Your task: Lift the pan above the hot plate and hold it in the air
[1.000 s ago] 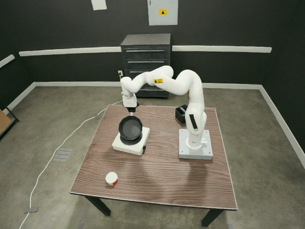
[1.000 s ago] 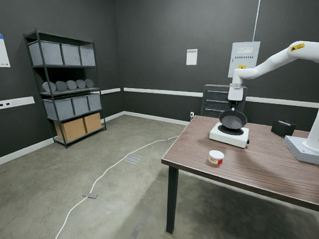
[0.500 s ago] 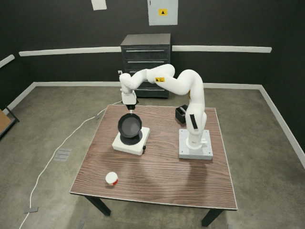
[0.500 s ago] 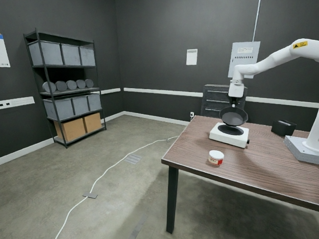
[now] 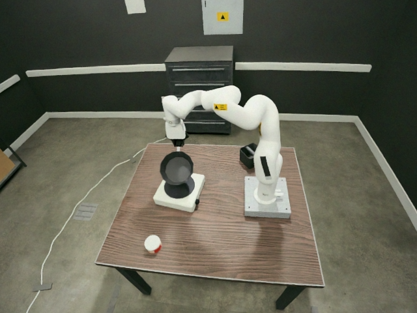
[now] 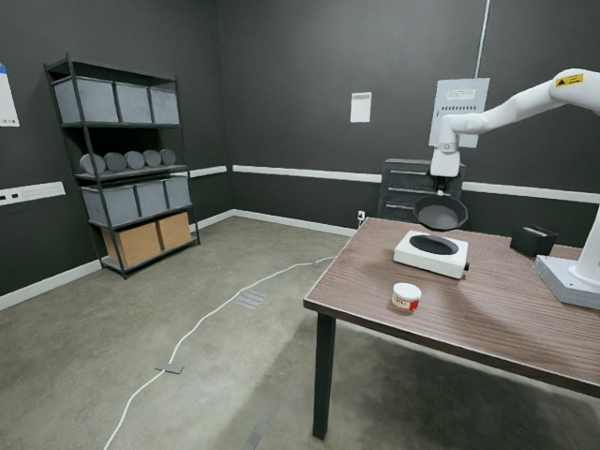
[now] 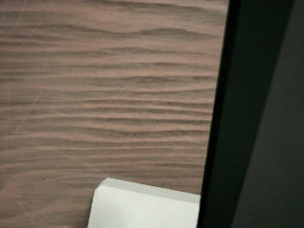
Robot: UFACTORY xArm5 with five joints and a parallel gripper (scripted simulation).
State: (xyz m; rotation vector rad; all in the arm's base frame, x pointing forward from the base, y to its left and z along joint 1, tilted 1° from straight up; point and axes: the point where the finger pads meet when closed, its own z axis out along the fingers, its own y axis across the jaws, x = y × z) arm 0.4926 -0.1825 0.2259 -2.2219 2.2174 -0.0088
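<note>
My hand is 7 cm to the right of the black pan and 5 cm above it. From my hand the other things lie so: hot plate 24 cm below, 15 cm to the left, 2 cm behind.
</note>
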